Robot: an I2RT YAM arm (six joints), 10 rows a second.
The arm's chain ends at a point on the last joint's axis. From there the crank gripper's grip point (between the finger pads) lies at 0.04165 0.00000 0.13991 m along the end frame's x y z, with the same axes.
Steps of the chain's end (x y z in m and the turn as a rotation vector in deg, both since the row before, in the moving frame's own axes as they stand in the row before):
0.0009 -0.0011 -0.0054 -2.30 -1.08 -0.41
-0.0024 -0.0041 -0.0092 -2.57 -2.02 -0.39
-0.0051 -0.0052 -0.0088 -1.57 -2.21 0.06
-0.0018 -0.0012 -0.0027 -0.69 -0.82 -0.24
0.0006 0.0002 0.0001 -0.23 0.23 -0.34
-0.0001 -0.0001 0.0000 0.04 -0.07 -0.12
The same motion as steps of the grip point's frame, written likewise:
-0.0017 0.0042 -0.0047 -2.30 -1.08 -0.41
-0.0073 0.0019 -0.0080 -2.57 -2.02 -0.39
-0.0105 -0.0013 -0.0074 -1.57 -2.21 0.06
-0.0038 0.0003 -0.0021 -0.69 -0.82 -0.24
0.0012 0.0005 -0.0001 -0.23 0.23 -0.34
-0.0003 -0.0003 0.0001 0.04 -0.07 -0.12

